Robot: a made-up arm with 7 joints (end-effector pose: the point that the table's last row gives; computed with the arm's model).
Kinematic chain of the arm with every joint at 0, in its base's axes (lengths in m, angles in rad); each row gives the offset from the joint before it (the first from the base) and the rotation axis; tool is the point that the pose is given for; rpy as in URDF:
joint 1: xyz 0 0 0.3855 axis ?
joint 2: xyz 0 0 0 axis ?
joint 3: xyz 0 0 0.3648 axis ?
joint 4: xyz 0.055 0 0 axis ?
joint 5: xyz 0.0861 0 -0.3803 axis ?
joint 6: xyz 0 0 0 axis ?
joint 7: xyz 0.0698 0 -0.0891 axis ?
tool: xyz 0 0 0 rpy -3.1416 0 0
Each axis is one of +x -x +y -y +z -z.
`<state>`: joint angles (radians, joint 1 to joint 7).
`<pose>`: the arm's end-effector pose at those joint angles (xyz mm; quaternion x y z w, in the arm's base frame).
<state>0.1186 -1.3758 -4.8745 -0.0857 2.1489 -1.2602 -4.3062</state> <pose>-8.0 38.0 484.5 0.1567 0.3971 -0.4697 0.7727</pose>
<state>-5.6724 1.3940 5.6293 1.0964 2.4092 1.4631 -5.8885</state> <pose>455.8 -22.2 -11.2 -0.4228 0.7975 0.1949 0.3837</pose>
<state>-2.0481 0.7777 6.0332 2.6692 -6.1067 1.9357 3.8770</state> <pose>-358.9 -593.2 720.3 -0.9929 -0.1177 -0.0082 0.0152</pose>
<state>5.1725 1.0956 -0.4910 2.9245 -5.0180 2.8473 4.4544</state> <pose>332.8 -566.1 610.2 -0.6858 -0.5083 -0.2601 0.4513</pose>
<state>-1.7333 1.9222 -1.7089 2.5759 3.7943 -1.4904 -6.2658</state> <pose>-314.5 -547.1 140.1 -0.7151 -0.4034 0.1810 0.5414</pose>
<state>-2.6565 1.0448 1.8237 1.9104 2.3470 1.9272 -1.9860</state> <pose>-256.7 -542.7 863.8 -0.2780 0.2752 0.9189 0.0504</pose>
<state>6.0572 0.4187 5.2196 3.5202 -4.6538 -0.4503 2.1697</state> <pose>158.9 73.0 1128.2 -0.0268 -0.0714 -0.2621 0.9620</pose>
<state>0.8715 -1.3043 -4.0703 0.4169 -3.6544 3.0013 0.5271</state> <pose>-311.0 -7.7 209.3 0.4700 0.3102 -0.6886 0.4568</pose>
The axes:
joint 1: +z
joint 2: +y
joint 3: +z
joint 4: -y
joint 5: -z
joint 6: +y
joint 7: -z

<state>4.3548 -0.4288 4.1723 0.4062 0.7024 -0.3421 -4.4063</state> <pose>-190.2 320.0 303.9 -0.9475 0.2308 0.2003 0.0938</pose>
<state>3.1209 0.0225 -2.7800 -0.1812 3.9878 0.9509 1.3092</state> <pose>79.3 1.6 251.8 0.6988 0.5822 0.1098 0.4008</pose>
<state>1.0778 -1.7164 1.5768 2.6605 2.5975 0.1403 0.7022</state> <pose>-593.6 -591.2 296.1 -0.3648 -0.6867 0.5857 0.2289</pose>
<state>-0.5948 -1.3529 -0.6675 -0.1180 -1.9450 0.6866 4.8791</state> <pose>91.1 -126.1 418.7 0.5591 0.6312 -0.2676 0.4663</pose>
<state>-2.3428 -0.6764 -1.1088 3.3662 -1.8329 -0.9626 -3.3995</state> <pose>368.6 201.5 982.2 0.1756 -0.0153 0.2544 0.9509</pose>
